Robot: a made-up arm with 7 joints.
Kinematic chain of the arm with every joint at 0, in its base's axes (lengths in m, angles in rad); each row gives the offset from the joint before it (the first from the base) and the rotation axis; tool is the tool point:
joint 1: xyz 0 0 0 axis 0 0.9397 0.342
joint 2: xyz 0 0 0 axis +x
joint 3: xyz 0 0 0 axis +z
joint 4: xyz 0.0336 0 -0.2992 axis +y
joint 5: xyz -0.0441 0 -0.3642 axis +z
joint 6: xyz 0 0 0 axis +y
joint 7: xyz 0 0 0 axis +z
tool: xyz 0 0 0
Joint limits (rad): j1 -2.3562..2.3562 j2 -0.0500..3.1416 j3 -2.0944..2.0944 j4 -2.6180..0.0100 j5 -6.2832..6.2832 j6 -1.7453..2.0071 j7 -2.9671..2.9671
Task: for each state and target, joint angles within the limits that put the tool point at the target. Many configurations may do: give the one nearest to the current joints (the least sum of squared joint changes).
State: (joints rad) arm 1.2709 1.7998 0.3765 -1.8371 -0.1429 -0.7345 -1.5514
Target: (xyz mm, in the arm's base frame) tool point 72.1 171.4 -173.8
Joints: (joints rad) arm 1.7121 1.1828 0.6030 -2.6161 -0.1429 -0.7345 -1.5514
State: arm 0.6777 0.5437 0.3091 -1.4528 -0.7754 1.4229 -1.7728
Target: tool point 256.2 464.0 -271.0
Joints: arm 0.1870 0.8482 0.3764 -1.1788 -0.7754 1.4229 -1.7728
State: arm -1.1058 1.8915 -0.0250 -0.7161 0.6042 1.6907 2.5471
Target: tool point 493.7 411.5 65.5
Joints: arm -0.9143 1.2185 -0.2921 -0.7485 0.6042 1.6907 2.5471
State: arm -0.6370 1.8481 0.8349 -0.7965 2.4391 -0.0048 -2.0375
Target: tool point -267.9 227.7 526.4
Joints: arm -0.8733 2.3834 1.0328 -0.8852 2.4391 -0.0048 -2.0375
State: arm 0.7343 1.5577 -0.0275 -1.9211 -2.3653 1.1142 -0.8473
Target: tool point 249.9 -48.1 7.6
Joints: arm 0.4846 2.2647 0.5995 -2.6158 -2.3653 1.1142 -0.8473
